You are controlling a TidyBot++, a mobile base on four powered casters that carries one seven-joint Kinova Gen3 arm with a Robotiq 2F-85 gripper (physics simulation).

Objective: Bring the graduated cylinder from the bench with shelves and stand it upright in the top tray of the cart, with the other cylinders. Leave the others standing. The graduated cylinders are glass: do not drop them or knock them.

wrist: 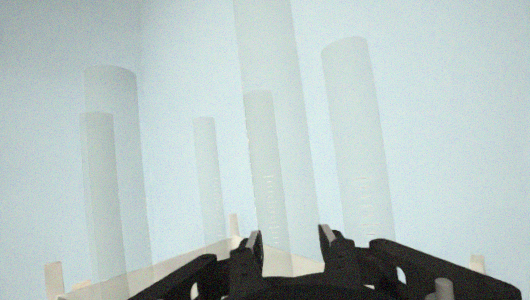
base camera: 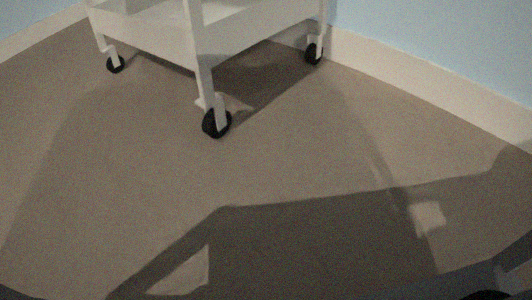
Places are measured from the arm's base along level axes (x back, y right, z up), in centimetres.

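Where they show: gripper, fingertip midpoint: (wrist: pixel 290 240).
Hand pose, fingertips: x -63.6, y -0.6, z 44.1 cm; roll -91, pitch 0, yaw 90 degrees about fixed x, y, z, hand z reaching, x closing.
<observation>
Each offset is from my fingertips to the top centre of the thing. "spot": to the spot under its first point.
My gripper (wrist: pixel 290 240) is shut on a tall, wide, clear graduated cylinder @(spot: dx +3.2, dy +0.2, dz +13.0 cm) (wrist: pixel 270 50), which rises between the fingertips and runs out of the top of the wrist view, nearly upright. Its foot is hidden. Other glass cylinders stand beyond it: a wide one @(dx -4.1, dy +7.2, dz +16.0 cm) (wrist: pixel 355 125) at right, a narrow one (wrist: pixel 262 150) seen through the held glass, a thin one @(dx -25.2, dy -14.8, dz +16.0 cm) (wrist: pixel 207 165) left of the fingers, and a wide one @(spot: dx -0.2, dy -13.7, dz +13.7 cm) (wrist: pixel 112 90) and a narrower one @(dx -1.8, dy -15.1, dz +16.0 cm) (wrist: pixel 100 150) at far left. The cart's top tray @(spot: dx -24.5, dy -24.0, dz -11.2 cm) (wrist: pixel 172 260) shows low behind the fingers. The cart (base camera: pixel 202 75) also shows in the base view, its top cut off.
Cart corner posts (wrist: pixel 54 277) (wrist: pixel 477 262) show at both sides in the wrist view. In the base view, the cart's nearest caster @(spot: dx +18.1, dy -4.5, dz -80.0 cm) (base camera: pixel 216 123) stands on the floor ahead, and the blue wall (base camera: pixel 440 45) with its pale baseboard @(spot: dx +9.8, dy +38.5, dz -81.4 cm) (base camera: pixel 425 90) runs behind and along the right.
</observation>
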